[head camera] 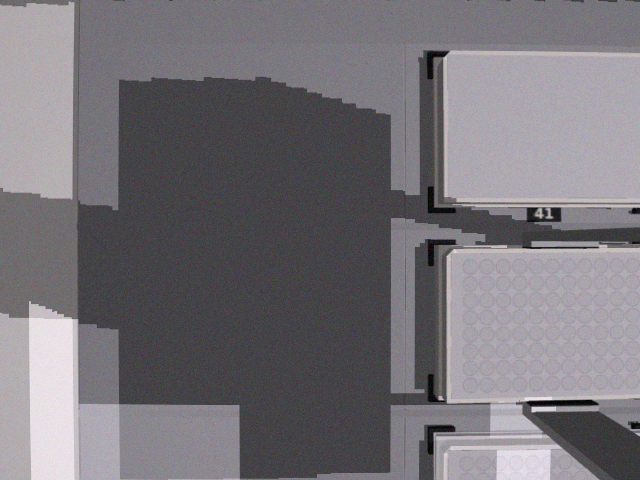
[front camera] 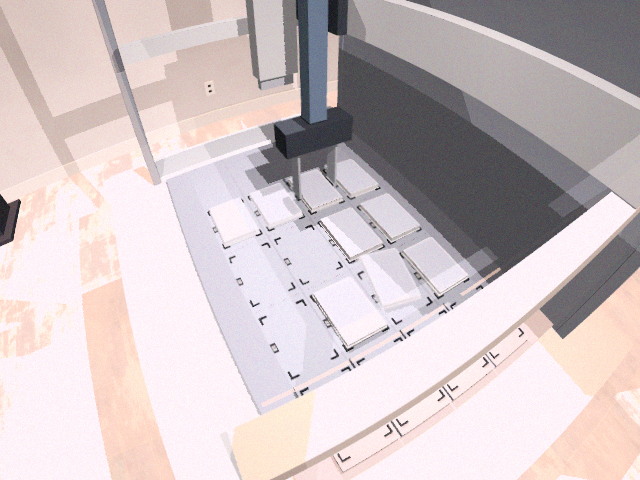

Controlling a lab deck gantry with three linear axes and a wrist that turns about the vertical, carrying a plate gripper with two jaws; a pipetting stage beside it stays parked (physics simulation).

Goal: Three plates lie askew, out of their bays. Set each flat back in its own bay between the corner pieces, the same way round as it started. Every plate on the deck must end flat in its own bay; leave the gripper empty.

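Frame: origin at the robot's base, x ahead, y left, z up, level; centimetres.
Where they show: gripper, fingertip midpoint: (head camera: pixel 554 322) (front camera: pixel 314 188); robot's base, origin of the base link: (front camera: pixel 209 212).
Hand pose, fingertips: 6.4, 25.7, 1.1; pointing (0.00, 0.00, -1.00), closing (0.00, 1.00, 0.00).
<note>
Each offset is from my fingertips to the centre of the thing, as dx, dy, dz. "spot": to the spot under its first point.
A pale plate with round wells {+0.0, +0.0, -0.2} (front camera: pixel 321 192) (head camera: pixel 516 330) lies straight between the dark corner pieces of its bay, in the back row of the front view. My gripper (front camera: pixel 314 189) (head camera: pixel 563 325) is down over it, with one jaw against each long side, shut on this plate. The plate looks flat; its right end is cut off in the head view. Another pale plate {+30.4, +0.2, -0.2} (front camera: pixel 390 279) lies askew in the front part of the deck, turned across its bay corners. It does not show in the head view. No third askew plate can be made out.
A smooth plate {+0.0, +10.7, -0.4} (front camera: pixel 354 177) (head camera: pixel 542 126) sits beside the gripped one, by label 41 {spot: +0.0, +6.1, -1.1} (head camera: pixel 543 213). A welled plate {+0.0, -10.7, -0.4} (front camera: pixel 276 205) (head camera: pixel 475 465) sits on the other side. Several other plates sit in bays. The pipetting stage (front camera: pixel 268 41) hangs behind; a pale rail (front camera: pixel 439 330) crosses the front.
</note>
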